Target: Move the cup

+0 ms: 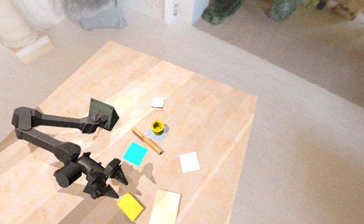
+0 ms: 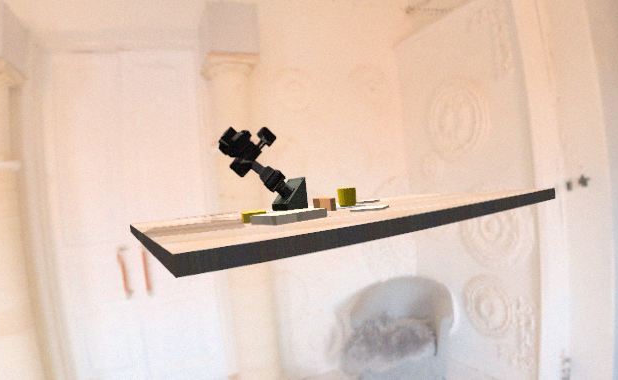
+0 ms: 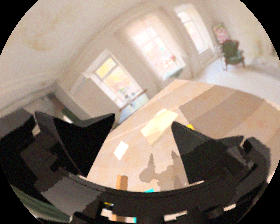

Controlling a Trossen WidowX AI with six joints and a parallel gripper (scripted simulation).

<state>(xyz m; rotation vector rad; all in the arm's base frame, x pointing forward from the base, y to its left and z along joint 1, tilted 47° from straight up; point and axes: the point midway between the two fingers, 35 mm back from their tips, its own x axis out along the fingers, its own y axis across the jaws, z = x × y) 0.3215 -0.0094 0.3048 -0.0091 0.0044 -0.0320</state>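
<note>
Right now my gripper tip is 9 cm past the cup, 35 cm to the right of it and 18 cm above it. Round my gripper tip: wooden bar: 10 cm behind, 26 cm to the left, 20 cm below; then cyan pad: 12 cm behind, 17 cm to the left, 22 cm below; then pale plank: 18 cm ahead, 2 cm to the left, 20 cm below.
</note>
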